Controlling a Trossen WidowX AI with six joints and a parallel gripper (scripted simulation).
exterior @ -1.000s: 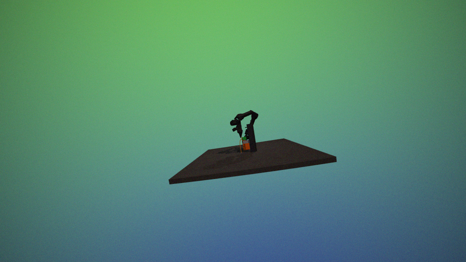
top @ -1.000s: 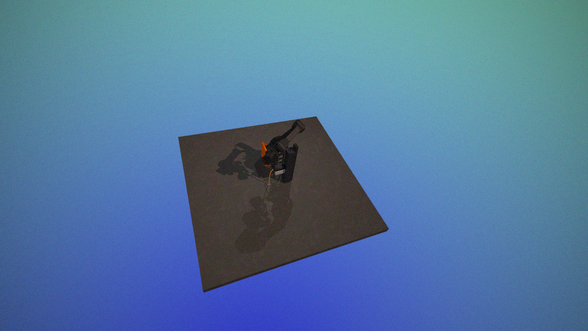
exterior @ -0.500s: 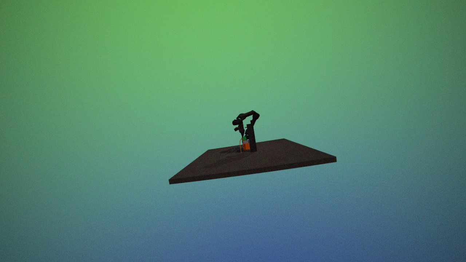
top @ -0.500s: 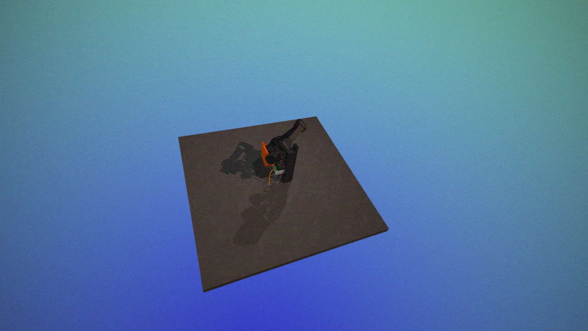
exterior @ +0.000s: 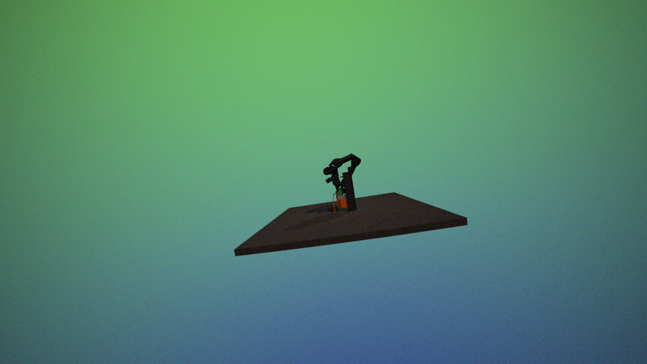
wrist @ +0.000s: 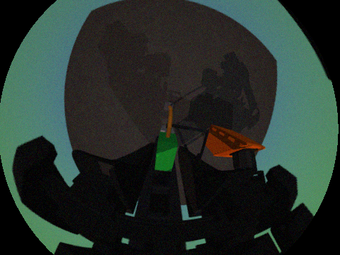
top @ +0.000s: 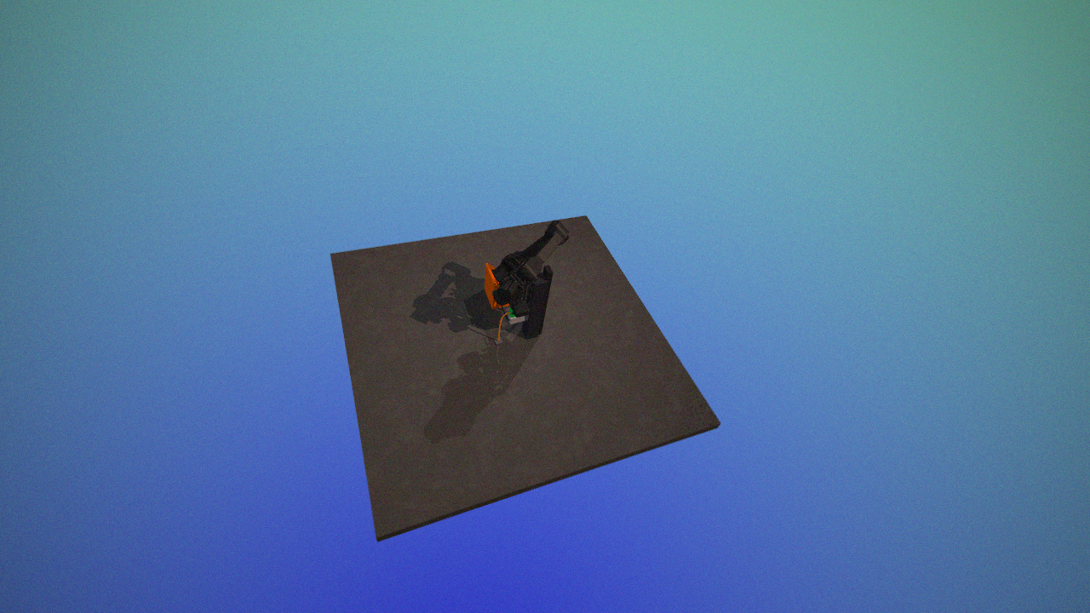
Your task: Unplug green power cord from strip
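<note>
Now: the green plug 3 cm to the left of my gripper tip.
</note>
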